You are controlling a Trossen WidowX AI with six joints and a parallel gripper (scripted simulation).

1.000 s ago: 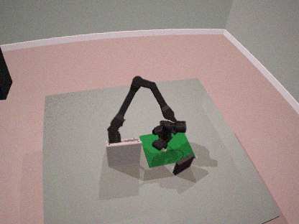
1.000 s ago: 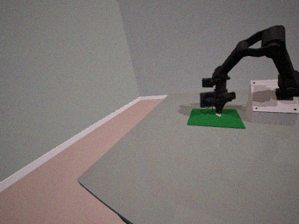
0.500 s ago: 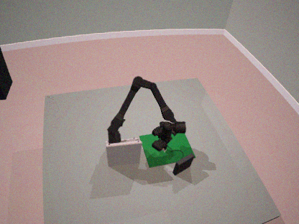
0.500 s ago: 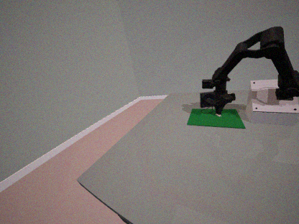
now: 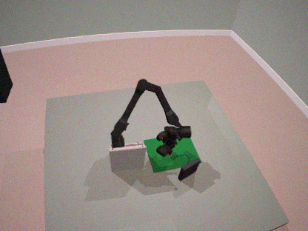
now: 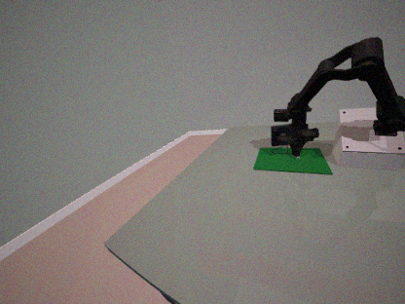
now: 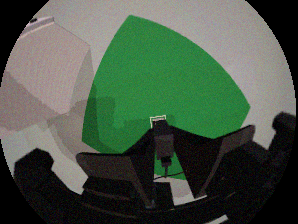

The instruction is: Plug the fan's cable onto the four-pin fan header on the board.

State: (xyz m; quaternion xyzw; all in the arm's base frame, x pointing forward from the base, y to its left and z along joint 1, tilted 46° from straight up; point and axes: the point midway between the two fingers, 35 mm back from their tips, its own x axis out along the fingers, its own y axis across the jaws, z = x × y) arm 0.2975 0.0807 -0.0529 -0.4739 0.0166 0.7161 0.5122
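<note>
The fan plug lies 10 mm above my gripper tip. Round my gripper tip: green board: 40 mm below, 30 mm ahead, 10 mm to the left; then dark fan: 150 mm to the right, 80 mm ahead, 40 mm above; then fan header: 20 mm below.
</note>
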